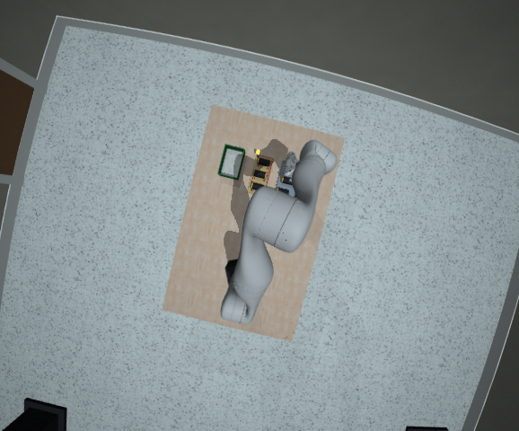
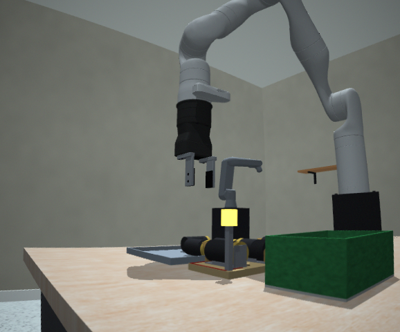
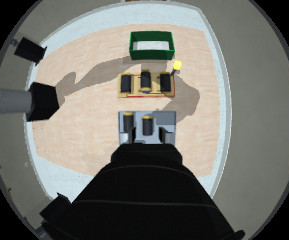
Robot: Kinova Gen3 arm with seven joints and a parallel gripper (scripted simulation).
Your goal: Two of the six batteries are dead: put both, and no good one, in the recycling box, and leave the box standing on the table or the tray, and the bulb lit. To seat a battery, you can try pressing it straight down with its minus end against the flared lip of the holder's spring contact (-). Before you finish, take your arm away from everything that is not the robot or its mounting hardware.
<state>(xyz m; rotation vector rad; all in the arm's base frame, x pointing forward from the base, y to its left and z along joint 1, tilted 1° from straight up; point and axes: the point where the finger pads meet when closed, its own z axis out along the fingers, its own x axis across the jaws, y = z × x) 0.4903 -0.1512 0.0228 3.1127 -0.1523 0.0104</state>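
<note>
My hand is 160 mm above the grey tray, 40 mm to the left of it and 10 mm past it. Round my hand: green recycling box: 290 mm to the left, 140 mm below, 50 mm ahead.
</note>
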